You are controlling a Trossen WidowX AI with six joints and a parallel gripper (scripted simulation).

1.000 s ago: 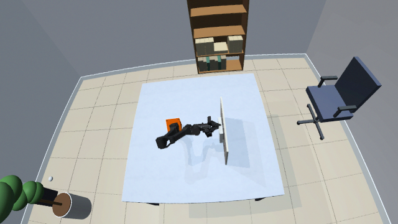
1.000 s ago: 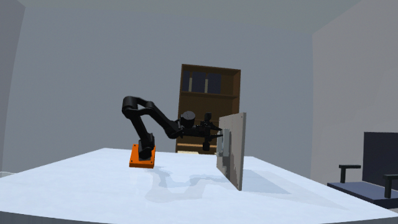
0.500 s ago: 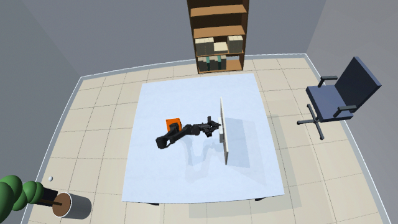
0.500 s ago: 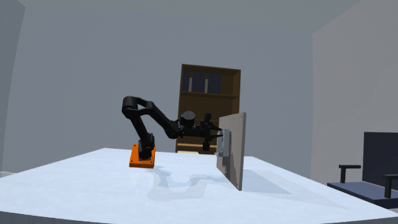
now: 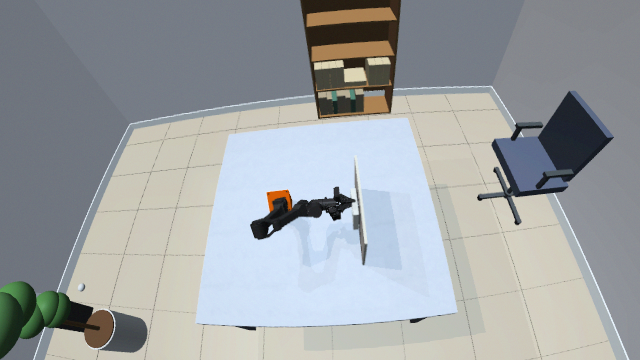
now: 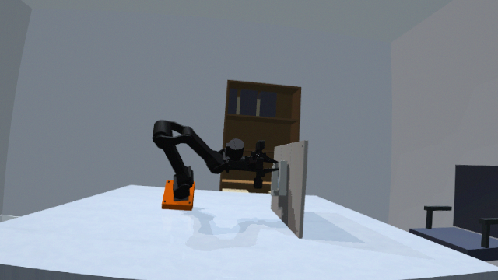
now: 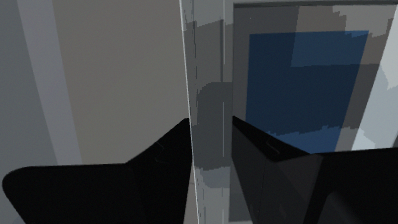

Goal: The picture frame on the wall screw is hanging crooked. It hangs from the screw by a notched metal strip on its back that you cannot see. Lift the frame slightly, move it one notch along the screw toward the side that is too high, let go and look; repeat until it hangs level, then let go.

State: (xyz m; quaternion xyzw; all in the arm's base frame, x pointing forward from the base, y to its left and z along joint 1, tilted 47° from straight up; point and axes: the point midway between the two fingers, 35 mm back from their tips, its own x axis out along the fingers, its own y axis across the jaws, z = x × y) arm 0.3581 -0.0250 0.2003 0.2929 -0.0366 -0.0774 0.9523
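Right now the picture frame is 5 cm below my gripper tip and 1 cm to the right of it. Also, from my gripper tip: wall panel: 6 cm below, 2 cm to the right, 1 cm ahead.
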